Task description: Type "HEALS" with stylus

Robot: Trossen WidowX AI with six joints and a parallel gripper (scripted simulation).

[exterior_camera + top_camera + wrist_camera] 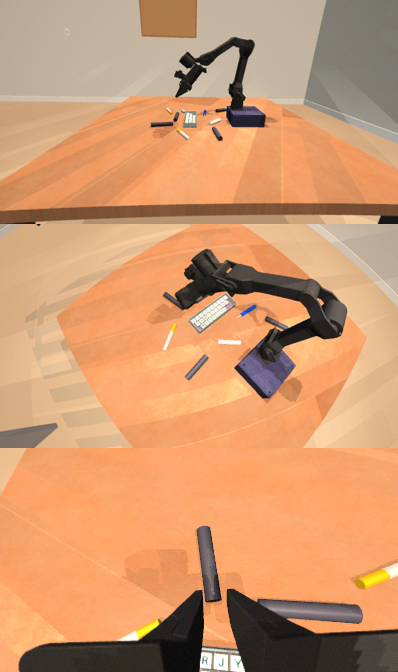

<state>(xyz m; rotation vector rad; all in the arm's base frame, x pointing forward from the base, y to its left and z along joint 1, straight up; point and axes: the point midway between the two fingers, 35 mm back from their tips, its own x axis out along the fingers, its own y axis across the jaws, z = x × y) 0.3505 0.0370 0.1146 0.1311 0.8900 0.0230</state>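
My gripper tip is 190 mm past the blue stylus, 150 mm to the left of it and 150 mm above it. From my gripper tip the other things lie so: white stick (230 mm behind, 150 mm below); then small grey block (240 mm to the right, 160 mm below, 60 mm behind); then grey stylus tip (180 mm behind, 150 mm below, 120 mm to the right).
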